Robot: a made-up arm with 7 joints.
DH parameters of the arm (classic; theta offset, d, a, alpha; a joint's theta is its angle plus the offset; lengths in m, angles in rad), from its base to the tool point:
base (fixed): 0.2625 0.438 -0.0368 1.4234
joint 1: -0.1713 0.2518 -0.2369 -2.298
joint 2: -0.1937 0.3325 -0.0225 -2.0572
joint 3: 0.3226 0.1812 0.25 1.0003
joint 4: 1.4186 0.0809 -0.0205 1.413
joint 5: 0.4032 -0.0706 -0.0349 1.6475
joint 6: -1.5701 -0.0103 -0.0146 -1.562
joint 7: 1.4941 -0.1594 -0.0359 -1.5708
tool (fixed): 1.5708 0.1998 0 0
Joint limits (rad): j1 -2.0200..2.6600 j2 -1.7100..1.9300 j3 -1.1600..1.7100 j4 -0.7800..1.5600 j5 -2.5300..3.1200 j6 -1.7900..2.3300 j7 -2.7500..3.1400
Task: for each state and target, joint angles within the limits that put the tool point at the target. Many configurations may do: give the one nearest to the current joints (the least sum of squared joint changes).
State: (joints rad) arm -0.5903 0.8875 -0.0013 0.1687 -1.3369 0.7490 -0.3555
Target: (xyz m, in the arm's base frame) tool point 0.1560 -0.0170 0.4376
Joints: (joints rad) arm -0.4196 0.4148 0.7436 0.3114 -0.8562 0.5369 -0.0223
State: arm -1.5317 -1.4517 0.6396 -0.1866 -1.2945 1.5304 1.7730
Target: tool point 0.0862 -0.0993 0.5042
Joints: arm -1.7029 -1.7100 0.4381 -0.6427 -1.2221 1.4660 2.0429
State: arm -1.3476 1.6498 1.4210 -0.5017 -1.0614 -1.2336 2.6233
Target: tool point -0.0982 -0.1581 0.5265
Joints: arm -1.0868 1.4395 1.5422 -0.0714 -1.0748 -1.4768 2.6598
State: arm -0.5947 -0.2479 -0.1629 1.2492 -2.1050 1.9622 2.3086
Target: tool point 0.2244 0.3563 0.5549
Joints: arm -0.8462 0.1248 -0.7397 1.5449 -2.4673 1.8282 1.9073
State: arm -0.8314 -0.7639 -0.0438 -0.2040 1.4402 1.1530 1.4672
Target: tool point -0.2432 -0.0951 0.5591
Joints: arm -0.8815 -0.1334 0.3743 -0.0430 1.3783 1.1922 1.4675
